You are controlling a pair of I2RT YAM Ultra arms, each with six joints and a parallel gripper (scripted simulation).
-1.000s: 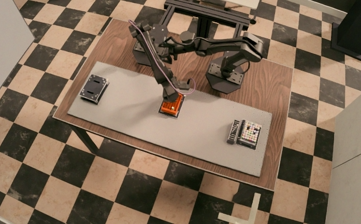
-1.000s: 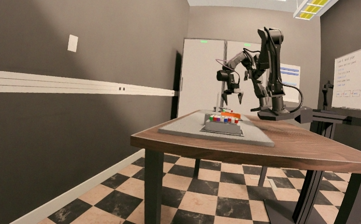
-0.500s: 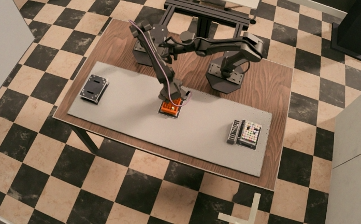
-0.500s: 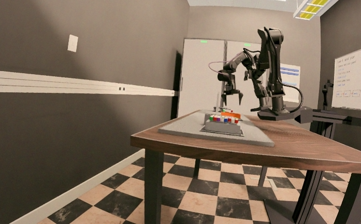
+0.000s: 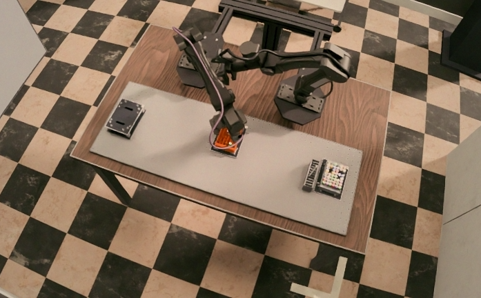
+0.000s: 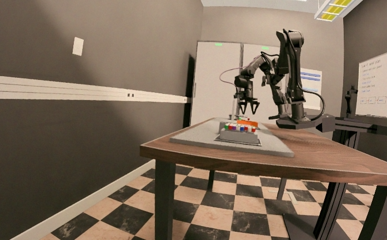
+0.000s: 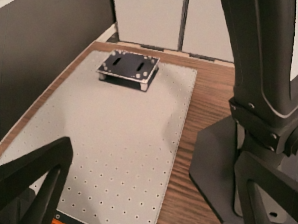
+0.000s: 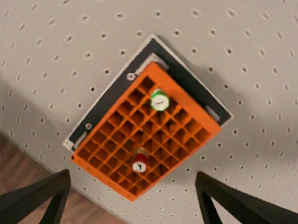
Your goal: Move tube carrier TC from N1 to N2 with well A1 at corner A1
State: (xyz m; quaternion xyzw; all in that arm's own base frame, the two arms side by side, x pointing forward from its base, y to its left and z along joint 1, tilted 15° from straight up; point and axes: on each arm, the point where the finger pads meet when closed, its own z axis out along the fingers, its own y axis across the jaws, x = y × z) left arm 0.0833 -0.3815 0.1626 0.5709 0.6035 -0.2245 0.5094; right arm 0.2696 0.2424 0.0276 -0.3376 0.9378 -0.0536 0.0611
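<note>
Right now my right hand is 60 mm above the orange tube carrier TC. From my right hand the other things lie so: black raised nest N2 (100 mm ahead, 470 mm to the right, 50 mm below); black transfer nest N1 (80 mm below); forceps holder H1 (40 mm ahead, 390 mm to the left, 70 mm below).
</note>
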